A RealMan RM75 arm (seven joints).
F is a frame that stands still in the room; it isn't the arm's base.
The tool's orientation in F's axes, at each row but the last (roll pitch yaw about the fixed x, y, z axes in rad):
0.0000 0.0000 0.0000
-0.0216 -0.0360 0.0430
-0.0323 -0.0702 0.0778
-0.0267 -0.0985 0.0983
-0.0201 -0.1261 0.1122
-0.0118 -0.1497 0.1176
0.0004 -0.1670 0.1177
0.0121 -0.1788 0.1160
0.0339 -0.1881 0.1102
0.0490 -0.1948 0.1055
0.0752 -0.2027 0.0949
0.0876 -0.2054 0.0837
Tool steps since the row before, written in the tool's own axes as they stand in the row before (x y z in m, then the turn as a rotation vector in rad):
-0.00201 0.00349 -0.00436 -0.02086 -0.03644 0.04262
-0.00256 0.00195 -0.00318 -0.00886 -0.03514 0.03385
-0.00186 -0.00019 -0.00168 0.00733 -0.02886 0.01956
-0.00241 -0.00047 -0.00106 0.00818 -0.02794 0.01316
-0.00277 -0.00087 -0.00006 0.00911 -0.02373 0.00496
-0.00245 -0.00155 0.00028 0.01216 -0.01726 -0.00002
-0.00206 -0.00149 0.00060 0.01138 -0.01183 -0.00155
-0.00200 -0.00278 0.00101 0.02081 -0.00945 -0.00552
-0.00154 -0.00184 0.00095 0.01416 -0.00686 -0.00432
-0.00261 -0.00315 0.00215 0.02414 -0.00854 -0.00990
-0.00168 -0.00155 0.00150 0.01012 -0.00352 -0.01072
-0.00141 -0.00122 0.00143 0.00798 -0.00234 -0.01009
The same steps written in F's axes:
-0.00201 0.00349 -0.00436 -0.02086 -0.03644 0.04262
-0.00252 0.00177 -0.00331 -0.00861 -0.03480 0.03426
-0.00171 -0.00038 -0.00180 0.00805 -0.02767 0.02095
-0.00224 -0.00072 -0.00128 0.00945 -0.02678 0.01464
-0.00263 -0.00117 -0.00039 0.01095 -0.02254 0.00654
-0.00227 -0.00183 -0.00007 0.01394 -0.01573 0.00200
-0.00194 -0.00173 0.00025 0.01279 -0.01040 0.00036
-0.00180 -0.00302 0.00061 0.02242 -0.00683 -0.00184
-0.00146 -0.00204 0.00058 0.01541 -0.00505 -0.00182
-0.00259 -0.00354 0.00145 0.02638 -0.00530 -0.00544
-0.00176 -0.00183 0.00101 0.01232 -0.00154 -0.00869
-0.00153 -0.00147 0.00100 0.00999 -0.00062 -0.00841

